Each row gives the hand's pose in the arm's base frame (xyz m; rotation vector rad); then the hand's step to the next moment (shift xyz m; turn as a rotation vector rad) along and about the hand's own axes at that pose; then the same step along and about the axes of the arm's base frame.
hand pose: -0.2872 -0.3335 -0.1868 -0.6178 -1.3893 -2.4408
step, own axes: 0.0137 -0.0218 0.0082 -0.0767 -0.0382 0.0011
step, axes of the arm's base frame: -0.0194 0.0178 -0.0060 0.0510 0.0218 -0.0653
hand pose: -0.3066 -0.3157 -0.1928 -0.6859 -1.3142 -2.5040
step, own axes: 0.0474 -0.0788 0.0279 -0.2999 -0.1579 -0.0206
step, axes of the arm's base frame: -0.0648 0.0685 -0.0187 0.1885 0.0695 -0.2737
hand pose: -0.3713 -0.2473 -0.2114 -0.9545 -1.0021 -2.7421
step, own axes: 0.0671 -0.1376 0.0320 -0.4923 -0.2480 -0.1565
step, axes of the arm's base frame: -0.0735 0.1367 -0.0193 0.2473 0.0313 -0.5160
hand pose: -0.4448 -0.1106 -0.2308 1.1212 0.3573 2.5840
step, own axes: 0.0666 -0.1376 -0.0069 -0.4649 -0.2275 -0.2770
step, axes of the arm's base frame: -0.0245 0.1509 -0.0073 0.1367 0.0096 -0.5708
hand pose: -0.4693 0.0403 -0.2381 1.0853 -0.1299 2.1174
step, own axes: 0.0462 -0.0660 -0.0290 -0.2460 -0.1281 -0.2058
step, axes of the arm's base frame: 0.0070 0.0853 0.0004 0.0382 0.0342 -0.3415
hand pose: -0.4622 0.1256 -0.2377 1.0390 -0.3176 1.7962
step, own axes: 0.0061 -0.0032 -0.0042 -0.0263 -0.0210 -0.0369
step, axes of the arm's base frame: -0.0002 0.0079 0.0014 0.0028 0.0164 -0.0471
